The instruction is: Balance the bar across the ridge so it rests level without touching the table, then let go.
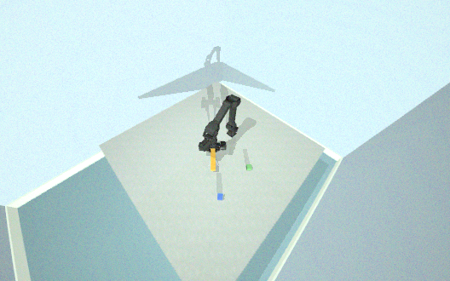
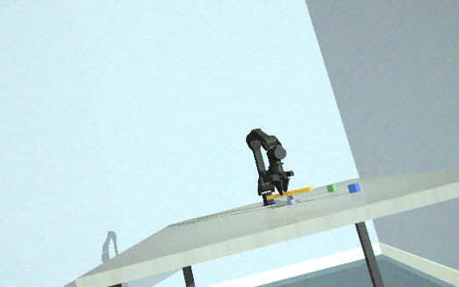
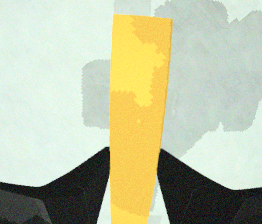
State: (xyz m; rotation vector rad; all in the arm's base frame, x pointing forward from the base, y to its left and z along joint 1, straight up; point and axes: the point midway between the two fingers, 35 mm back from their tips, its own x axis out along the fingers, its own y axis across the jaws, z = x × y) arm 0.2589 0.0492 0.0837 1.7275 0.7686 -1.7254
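Now: gripper tip 2 cm to the right of the bar and 2 cm short of it. Also, from my gripper tip: green cube: 26 cm to the left, 11 cm behind, 3 cm below; blue cube: 26 cm to the left, 18 cm ahead, 3 cm below.
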